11 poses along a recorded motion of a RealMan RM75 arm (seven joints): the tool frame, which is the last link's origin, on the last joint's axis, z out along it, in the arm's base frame.
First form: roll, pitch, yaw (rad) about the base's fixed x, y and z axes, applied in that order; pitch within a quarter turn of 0, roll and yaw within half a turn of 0; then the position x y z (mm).
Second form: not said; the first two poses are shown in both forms.
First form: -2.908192 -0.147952 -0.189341 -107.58 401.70 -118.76
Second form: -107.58 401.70 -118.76 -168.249 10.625 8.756
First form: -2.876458 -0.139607 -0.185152 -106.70 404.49 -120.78
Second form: -106.70 404.49 -120.78 -166.307 10.384 8.290
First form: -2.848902 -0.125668 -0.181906 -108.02 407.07 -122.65
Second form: -108.02 407.07 -122.65 -164.577 9.801 8.029
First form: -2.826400 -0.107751 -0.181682 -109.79 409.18 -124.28
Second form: -109.79 409.18 -124.28 -163.142 9.008 8.090
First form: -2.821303 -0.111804 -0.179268 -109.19 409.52 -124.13
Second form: -109.19 409.52 -124.13 -162.859 9.227 7.842
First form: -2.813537 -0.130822 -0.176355 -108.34 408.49 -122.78
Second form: -108.34 408.49 -122.78 -162.522 10.259 7.281
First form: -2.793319 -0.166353 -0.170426 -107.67 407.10 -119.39
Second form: -107.67 407.10 -119.39 -161.513 12.197 6.092
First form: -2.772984 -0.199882 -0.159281 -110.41 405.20 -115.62
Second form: -110.41 405.20 -115.62 -160.354 13.888 4.568
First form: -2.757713 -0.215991 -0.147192 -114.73 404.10 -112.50
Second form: -114.73 404.10 -112.50 -159.350 14.566 3.352
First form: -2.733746 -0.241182 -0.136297 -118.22 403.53 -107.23
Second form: -118.22 403.53 -107.23 -157.834 15.731 1.838
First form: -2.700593 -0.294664 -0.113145 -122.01 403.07 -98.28
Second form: -122.01 403.07 -98.28 -155.495 18.008 -1.269
